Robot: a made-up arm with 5 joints.
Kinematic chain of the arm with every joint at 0, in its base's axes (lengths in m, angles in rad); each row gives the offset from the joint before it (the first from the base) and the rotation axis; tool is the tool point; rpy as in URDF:
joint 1: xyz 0 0 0.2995 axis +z
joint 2: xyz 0 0 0 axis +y
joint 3: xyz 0.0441 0 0.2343 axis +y
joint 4: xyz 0.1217 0 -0.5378 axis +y
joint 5: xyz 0.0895 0 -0.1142 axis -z
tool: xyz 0 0 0 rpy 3.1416 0 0
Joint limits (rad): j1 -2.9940..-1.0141 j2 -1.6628..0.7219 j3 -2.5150..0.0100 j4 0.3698..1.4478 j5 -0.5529..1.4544
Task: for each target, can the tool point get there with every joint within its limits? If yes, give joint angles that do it. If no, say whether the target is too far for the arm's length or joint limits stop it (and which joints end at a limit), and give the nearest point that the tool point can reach.
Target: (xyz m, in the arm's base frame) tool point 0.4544 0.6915 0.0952
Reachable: no: joint limits stop it (at a limit: joint 2, joint 3, joint 4) | nearest point 0.4959 0.7547 0.5256 | short by 0.437 m
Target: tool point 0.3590 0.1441 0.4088
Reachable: no: joint limits stop it (at a limit: joint 2, joint 4) | nearest point 0.7345 0.2948 0.6440 | short by 0.468 m
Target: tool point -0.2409 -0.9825 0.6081
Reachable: no: too far | nearest point -0.2075 -0.8463 0.5805 | short by 0.143 m
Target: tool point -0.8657 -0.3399 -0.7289
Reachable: no: too far | nearest point -0.5211 -0.2046 -0.1427 | short by 0.693 m
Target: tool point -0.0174 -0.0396 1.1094
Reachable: yes | joints -1.9847 -0.8929 -1.8824 1.2612 1.0502
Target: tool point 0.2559 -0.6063 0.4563
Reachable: yes | joints -1.1714 -0.3282 -0.9147 0.4835 0.6715
